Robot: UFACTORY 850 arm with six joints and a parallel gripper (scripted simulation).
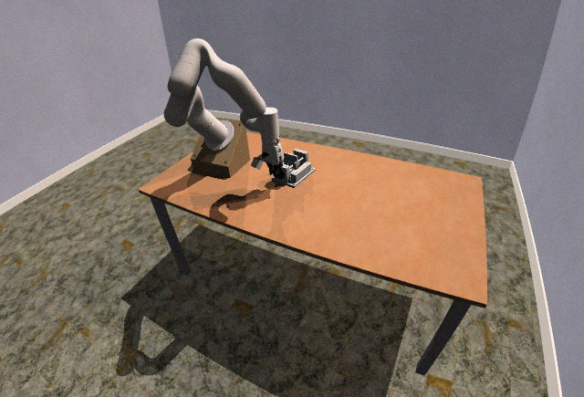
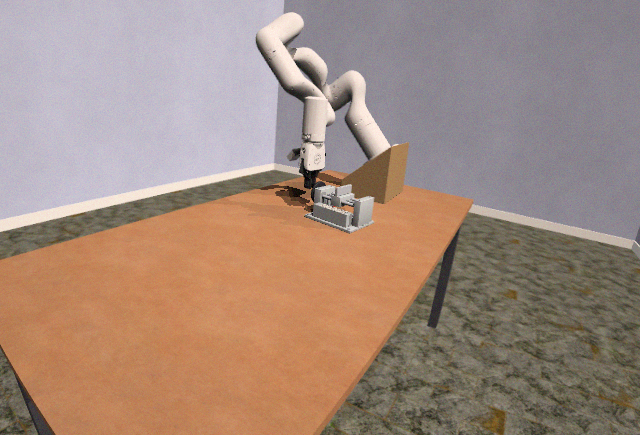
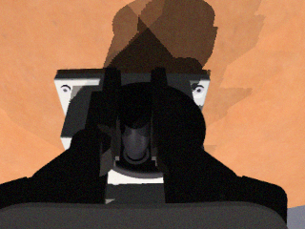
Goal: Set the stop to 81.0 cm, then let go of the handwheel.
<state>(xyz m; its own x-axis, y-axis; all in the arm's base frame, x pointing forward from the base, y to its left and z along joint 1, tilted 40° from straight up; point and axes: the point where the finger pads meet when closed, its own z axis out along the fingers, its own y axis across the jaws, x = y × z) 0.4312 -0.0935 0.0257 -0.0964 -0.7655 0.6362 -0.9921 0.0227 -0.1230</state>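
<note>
Now: hand 2 cm to the right of the handwheel and 1 cm above it. Round my hand: grey stop fixture 2 cm ahead, 15 cm to the left, 1 cm below.
</note>
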